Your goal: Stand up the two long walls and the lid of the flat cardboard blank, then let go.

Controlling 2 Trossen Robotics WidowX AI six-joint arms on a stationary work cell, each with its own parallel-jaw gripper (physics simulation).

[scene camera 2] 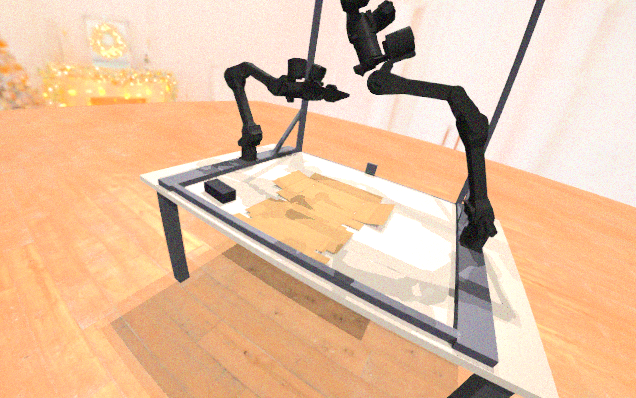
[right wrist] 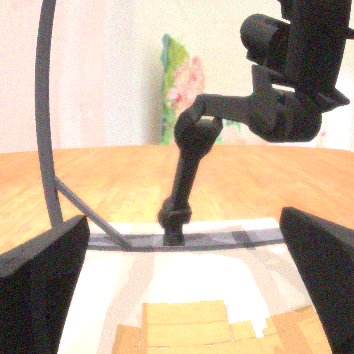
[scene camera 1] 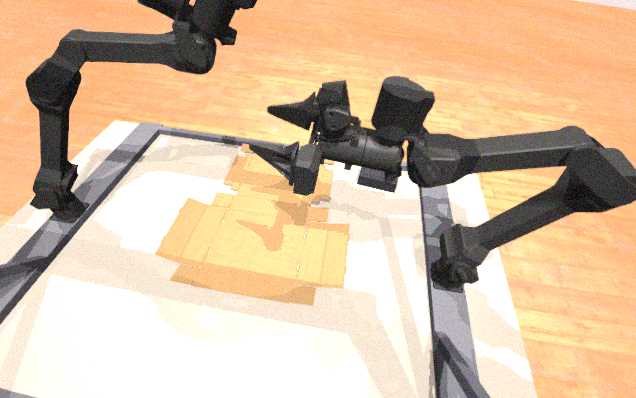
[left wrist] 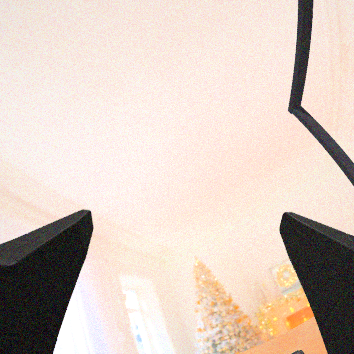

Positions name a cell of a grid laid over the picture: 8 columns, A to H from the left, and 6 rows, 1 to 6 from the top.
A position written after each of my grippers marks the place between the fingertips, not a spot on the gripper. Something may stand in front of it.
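Note:
From scene camera 1 I can see my right gripper (scene camera 1: D2), which is open and holding nothing. Scene camera 2 has that right gripper too (scene camera 2: E2). In the left wrist view there's my left gripper (left wrist: E4), open as well, with nothing held in it. And the right wrist view gives me a dark metal frame (right wrist: E5), an upright post (right wrist: A1) and my right gripper again (right wrist: E4).

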